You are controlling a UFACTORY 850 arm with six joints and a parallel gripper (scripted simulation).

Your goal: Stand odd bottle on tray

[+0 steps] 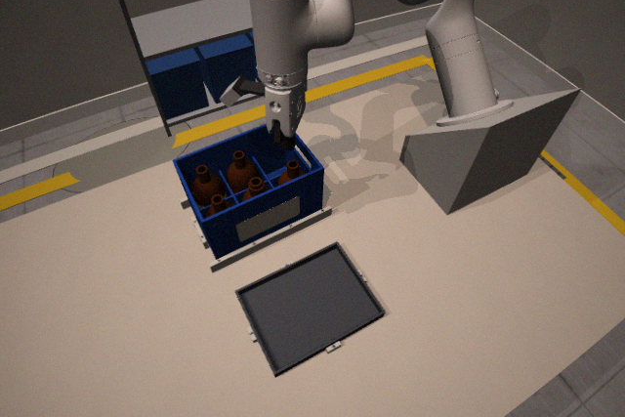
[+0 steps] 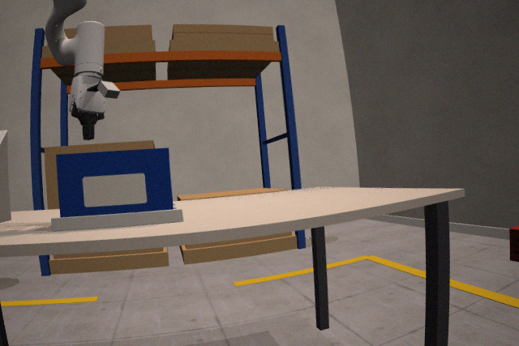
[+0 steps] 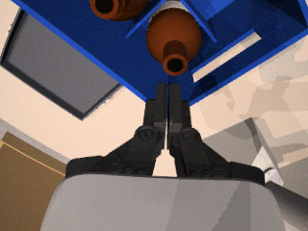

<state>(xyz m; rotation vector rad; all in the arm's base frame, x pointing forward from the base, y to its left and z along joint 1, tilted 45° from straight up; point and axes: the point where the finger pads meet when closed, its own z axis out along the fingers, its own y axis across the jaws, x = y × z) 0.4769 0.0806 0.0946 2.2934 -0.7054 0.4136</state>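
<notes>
My hand is 80 mm short of the brown bottle, 10 mm to the right of it and 160 mm above it. From my hand the other things lie so: dark grey tray: 50 mm ahead, 250 mm to the left, 230 mm below; then crate: 80 mm ahead, 30 mm to the right, 160 mm below.
</notes>
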